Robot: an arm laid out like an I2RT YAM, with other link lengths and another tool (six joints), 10 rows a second.
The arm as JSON. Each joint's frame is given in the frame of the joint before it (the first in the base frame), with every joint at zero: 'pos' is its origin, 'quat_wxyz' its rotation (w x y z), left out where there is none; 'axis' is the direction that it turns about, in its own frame. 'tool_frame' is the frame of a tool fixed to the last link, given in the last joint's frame.
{
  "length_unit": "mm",
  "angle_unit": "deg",
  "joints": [
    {
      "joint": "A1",
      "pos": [
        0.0,
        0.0,
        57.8
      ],
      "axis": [
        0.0,
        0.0,
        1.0
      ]
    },
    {
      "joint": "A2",
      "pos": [
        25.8,
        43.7,
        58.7
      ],
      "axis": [
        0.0,
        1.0,
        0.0
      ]
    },
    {
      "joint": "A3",
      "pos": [
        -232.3,
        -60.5,
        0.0
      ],
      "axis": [
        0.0,
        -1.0,
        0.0
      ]
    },
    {
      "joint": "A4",
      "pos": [
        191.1,
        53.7,
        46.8
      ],
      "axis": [
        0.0,
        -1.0,
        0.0
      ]
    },
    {
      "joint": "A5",
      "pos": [
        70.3,
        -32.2,
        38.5
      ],
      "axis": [
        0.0,
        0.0,
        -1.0
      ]
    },
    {
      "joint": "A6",
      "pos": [
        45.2,
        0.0,
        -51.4
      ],
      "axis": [
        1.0,
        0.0,
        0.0
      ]
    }
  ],
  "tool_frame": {
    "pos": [
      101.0,
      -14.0,
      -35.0
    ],
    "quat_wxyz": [
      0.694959,
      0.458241,
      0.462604,
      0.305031
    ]
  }
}
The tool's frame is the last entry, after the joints.
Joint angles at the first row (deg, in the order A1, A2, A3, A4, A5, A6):
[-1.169, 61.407, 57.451, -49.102, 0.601, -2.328]
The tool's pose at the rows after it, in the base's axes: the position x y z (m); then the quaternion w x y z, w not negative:
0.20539, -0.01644, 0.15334, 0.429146, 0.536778, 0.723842, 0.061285
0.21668, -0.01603, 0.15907, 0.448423, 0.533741, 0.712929, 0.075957
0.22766, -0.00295, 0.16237, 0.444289, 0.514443, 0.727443, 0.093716
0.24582, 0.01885, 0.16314, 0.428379, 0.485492, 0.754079, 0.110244
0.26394, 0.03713, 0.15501, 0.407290, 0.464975, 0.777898, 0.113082
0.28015, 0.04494, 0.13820, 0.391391, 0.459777, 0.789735, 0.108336
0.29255, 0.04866, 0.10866, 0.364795, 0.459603, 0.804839, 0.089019
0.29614, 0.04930, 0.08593, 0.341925, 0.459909, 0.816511, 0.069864
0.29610, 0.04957, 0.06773, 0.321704, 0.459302, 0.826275, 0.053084
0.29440, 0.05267, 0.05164, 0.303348, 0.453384, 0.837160, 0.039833
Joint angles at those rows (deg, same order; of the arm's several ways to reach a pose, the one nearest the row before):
[-1.170, 61.888, 57.452, -47.770, 0.601, -2.328]
[-1.015, 62.085, 57.647, -44.708, 0.580, -2.327]
[1.802, 64.708, 59.791, -44.054, -0.252, -2.395]
[6.218, 70.741, 64.096, -43.681, -1.126, -2.415]
[9.388, 77.843, 67.833, -42.850, -1.694, -2.393]
[10.153, 83.919, 68.860, -39.922, -2.196, -2.415]
[10.327, 91.329, 68.927, -36.710, -2.415, -2.393]
[10.327, 96.443, 68.926, -35.267, -2.415, -2.415]
[10.392, 100.378, 68.926, -34.545, -2.394, -2.437]
[11.048, 103.831, 68.926, -33.955, -2.394, -2.547]

